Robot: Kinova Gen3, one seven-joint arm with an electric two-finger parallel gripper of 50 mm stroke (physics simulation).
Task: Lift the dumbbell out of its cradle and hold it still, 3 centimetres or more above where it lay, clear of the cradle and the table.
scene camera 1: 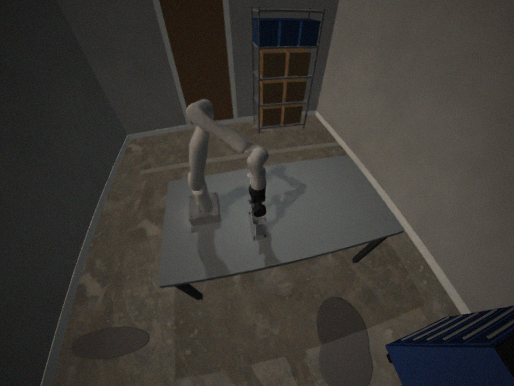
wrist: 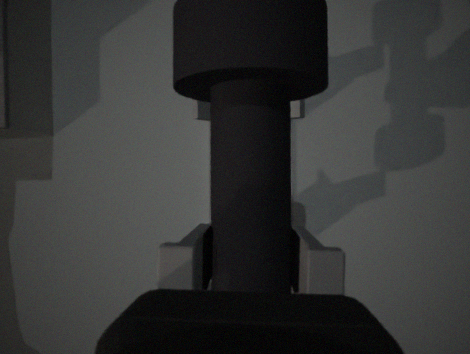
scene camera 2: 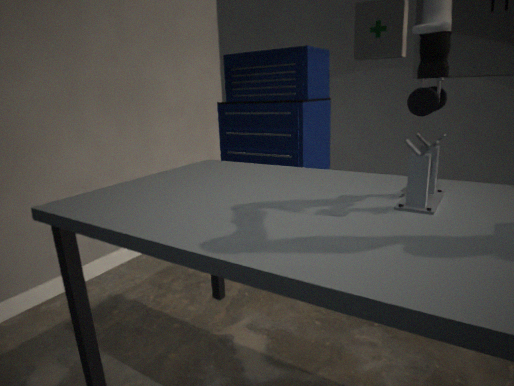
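Seen in the pictures: gripper, between the fingertips: (scene camera 1: 257, 202) (wrist: 251, 247); arm's base, origin of its link: (scene camera 1: 206, 207).
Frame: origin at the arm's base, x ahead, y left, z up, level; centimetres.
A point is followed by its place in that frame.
Note:
A dark dumbbell (scene camera 1: 259, 211) @[y -30.0, x 27.7, z 20.9 cm] (scene camera 2: 421, 102) @[y -11.8, x 31.9, z 18.9 cm] (wrist: 250, 165) @[y -18.7, x 30.4, z 20.9 cm] hangs level below the wrist, its round heads clear above the cradle (scene camera 2: 419, 180) @[y -11.9, x 31.0, z -1.2 cm] in the second scene view. My gripper (scene camera 2: 432, 90) (wrist: 251, 247) @[y -22.5, x 29.6, z 18.4 cm] is shut on the dumbbell's handle; in the wrist view one finger pad presses on each side of the handle. The grey cradle, with two uprights and V-shaped tops, stands on the table (scene camera 1: 320, 200) @[y -20.4, x 83.7, z -9.5 cm] (scene camera 2: 165, 200) @[y -2.1, x 105.5, z -9.5 cm] with a visible gap between its tops and the dumbbell. In the wrist view the dumbbell hides most of the cradle.
The arm's base (scene camera 1: 204, 212) @[y -4.5, x -1.9, z 1.0 cm] stands on the table to the left of the cradle in the first scene view. A shelf rack (scene camera 1: 256, 90) stands by the far wall. A blue tool cabinet (scene camera 1: 450, 360) (scene camera 2: 260, 130) stands on the floor beyond the table.

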